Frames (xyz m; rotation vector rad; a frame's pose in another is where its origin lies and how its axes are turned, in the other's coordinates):
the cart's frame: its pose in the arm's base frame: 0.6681 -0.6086 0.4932 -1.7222 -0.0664 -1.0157
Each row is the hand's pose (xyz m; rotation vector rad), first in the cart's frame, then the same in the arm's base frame.
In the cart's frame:
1: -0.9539 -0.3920 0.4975 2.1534 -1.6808 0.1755
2: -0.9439 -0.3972 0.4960 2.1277 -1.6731 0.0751
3: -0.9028 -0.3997 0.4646 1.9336 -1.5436 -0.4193
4: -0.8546 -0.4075 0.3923 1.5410 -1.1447 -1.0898
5: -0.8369 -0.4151 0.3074 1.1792 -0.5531 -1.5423
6: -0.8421 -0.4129 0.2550 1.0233 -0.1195 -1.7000
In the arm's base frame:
1: 0.1603 0.3570 0.1456 0.0269 -1.3808 0.9115
2: 0.1631 0.3537 0.1561 -0.0002 -1.4446 0.8604
3: 0.1694 0.3121 0.1863 -0.1730 -1.7342 0.5196
4: 0.1534 0.2368 0.2273 -0.4247 -2.0575 -0.1882
5: 0.1108 0.1640 0.2489 -0.5142 -2.1108 -1.0167
6: 0.0777 0.1230 0.2465 -0.4345 -1.9812 -1.5178

